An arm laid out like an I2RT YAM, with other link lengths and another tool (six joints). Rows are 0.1 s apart.
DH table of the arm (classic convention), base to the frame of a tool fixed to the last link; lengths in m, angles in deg. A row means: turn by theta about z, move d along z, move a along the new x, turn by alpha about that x. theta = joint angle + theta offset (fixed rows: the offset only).
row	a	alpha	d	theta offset
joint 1	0.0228	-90	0.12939	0
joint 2	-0.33	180	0	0
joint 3	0.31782	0	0	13.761
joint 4	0.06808	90	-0.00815	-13.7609
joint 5	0	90	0.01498	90
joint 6	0.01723	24.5	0.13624	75.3
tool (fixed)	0	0	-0.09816	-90
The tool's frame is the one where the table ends.
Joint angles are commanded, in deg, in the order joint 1, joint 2, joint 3, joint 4, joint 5, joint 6. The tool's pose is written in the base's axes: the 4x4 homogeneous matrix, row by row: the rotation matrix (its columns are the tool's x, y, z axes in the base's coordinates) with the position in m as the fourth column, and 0 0 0 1 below. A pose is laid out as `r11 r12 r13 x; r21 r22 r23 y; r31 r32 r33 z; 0 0 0 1`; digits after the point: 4 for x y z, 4 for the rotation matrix.
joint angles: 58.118 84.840 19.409 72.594 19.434 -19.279
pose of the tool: 0.1171 0.4047 0.9069 0.1540; -0.8978 -0.3472 0.2708 0.2765; 0.4245 -0.8460 0.3227 0.1721; 0 0 0 1
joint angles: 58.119 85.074 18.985 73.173 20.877 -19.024
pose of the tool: 0.0976 0.3910 0.9152 0.1542; -0.9021 -0.3536 0.2473 0.2747; 0.4203 -0.8498 0.3182 0.1700; 0 0 0 1
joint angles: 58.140 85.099 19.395 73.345 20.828 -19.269
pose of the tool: 0.0950 0.3978 0.9125 0.1554; -0.9041 -0.3492 0.2464 0.2765; 0.4167 -0.8484 0.3265 0.1724; 0 0 0 1
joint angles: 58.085 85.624 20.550 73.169 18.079 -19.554
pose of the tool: 0.1311 0.4243 0.8960 0.1566; -0.8986 -0.3309 0.2881 0.2824; 0.4187 -0.8429 0.3379 0.1756; 0 0 0 1
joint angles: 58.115 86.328 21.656 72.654 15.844 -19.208
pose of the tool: 0.1670 0.4369 0.8839 0.1574; -0.8926 -0.3137 0.3237 0.2883; 0.4187 -0.8430 0.3376 0.1772; 0 0 0 1
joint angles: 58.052 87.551 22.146 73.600 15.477 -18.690
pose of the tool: 0.1741 0.4361 0.8829 0.1593; -0.8954 -0.3030 0.3263 0.2918; 0.4098 -0.8474 0.3377 0.1757; 0 0 0 1
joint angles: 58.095 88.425 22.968 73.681 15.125 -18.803
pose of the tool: 0.1790 0.4401 0.8799 0.1614; -0.8936 -0.3014 0.3325 0.2961; 0.4115 -0.8459 0.3393 0.1757; 0 0 0 1
